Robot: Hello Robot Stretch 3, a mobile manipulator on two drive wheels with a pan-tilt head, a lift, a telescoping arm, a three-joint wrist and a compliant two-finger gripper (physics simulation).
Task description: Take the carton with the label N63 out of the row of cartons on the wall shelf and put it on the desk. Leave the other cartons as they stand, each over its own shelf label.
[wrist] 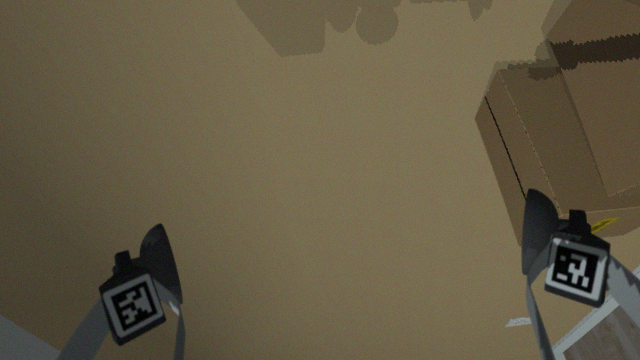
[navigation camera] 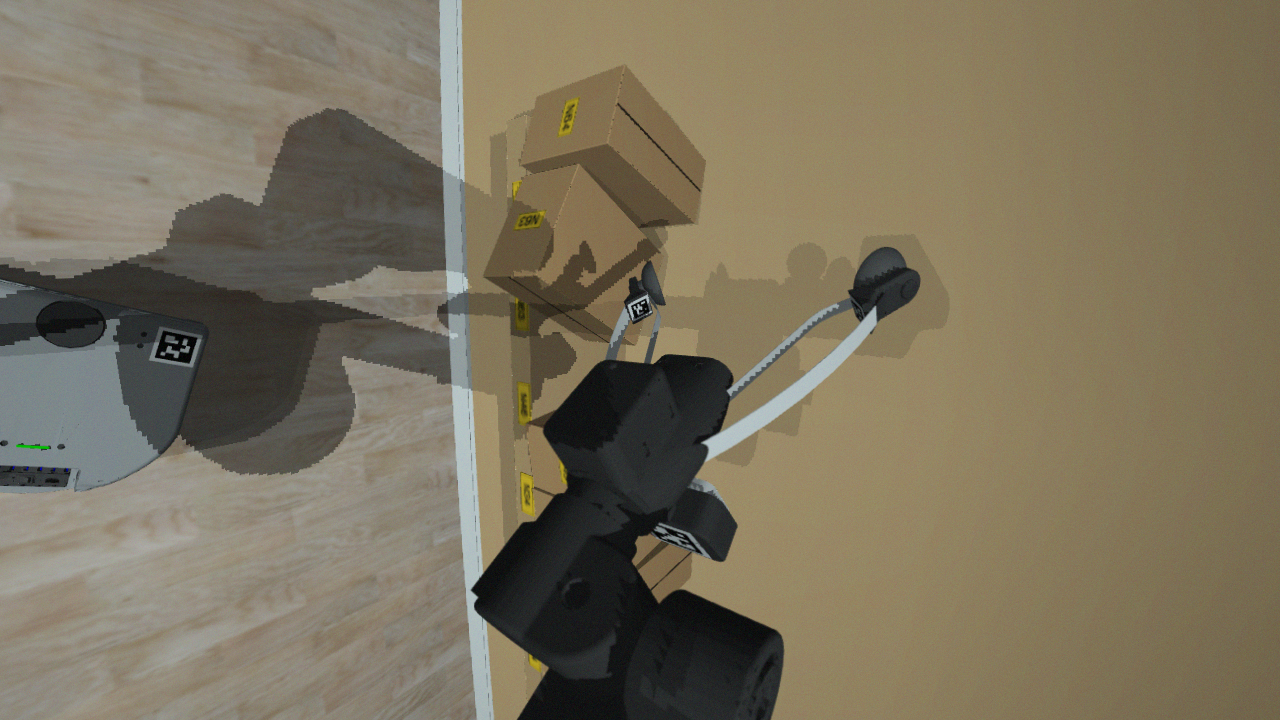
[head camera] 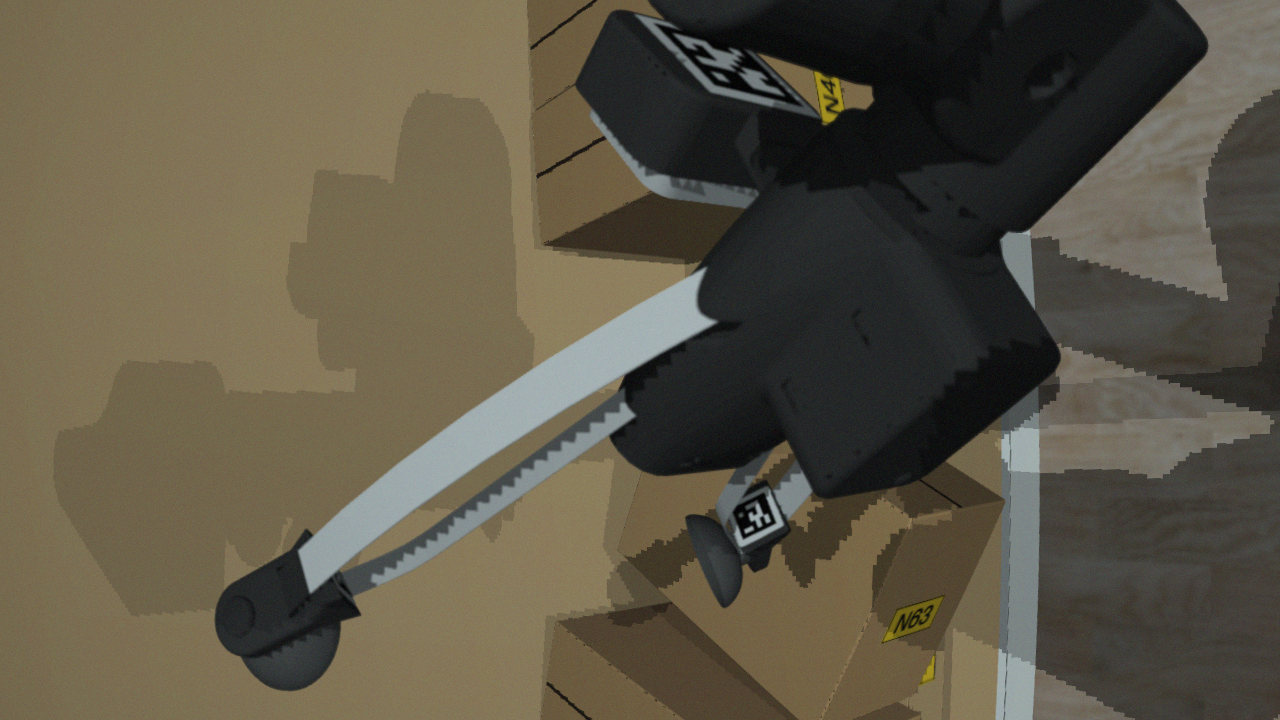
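Where they show: gripper, fingertip midpoint: [wrist: 345, 238] [navigation camera: 759, 269] [head camera: 502, 612]; robot's base, link origin: [navigation camera: 72, 321].
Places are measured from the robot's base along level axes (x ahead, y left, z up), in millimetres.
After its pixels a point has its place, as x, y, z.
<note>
The N63 carton [head camera: 796, 626] @(318, -433, 785) [navigation camera: 595, 219] @(328, -448, 785) [wrist: 612, 100] @(315, -482, 785) stands turned askew on the wall shelf, its label facing the room side. Its corner is close against the neighbouring carton; whether they touch is unclear. My gripper [head camera: 505, 604] @(186, -308, 1114) [navigation camera: 767, 281] @(186, -308, 1114) [wrist: 345, 238] @(186, -308, 1114) is open wide and empty, with bare wall showing between its fingers. One finger shows over or close beside the N63 carton's wall-side end in the head view; contact cannot be told. The other finger is out over the wall. The desk does not show.
The neighbouring carton [head camera: 617, 667] @(402, -543, 842) [navigation camera: 657, 170] @(426, -491, 845) [wrist: 510, 150] @(452, -505, 845) stands beyond N63. The N46 carton [head camera: 608, 210] [navigation camera: 662, 568] is partly hidden behind my wrist. Yellow shelf labels run in a line, one shelf label [navigation camera: 524, 402] @(38, -516, 650) beside my wrist. My base [navigation camera: 71, 394] @(-104, -24, 160) is at the left.
</note>
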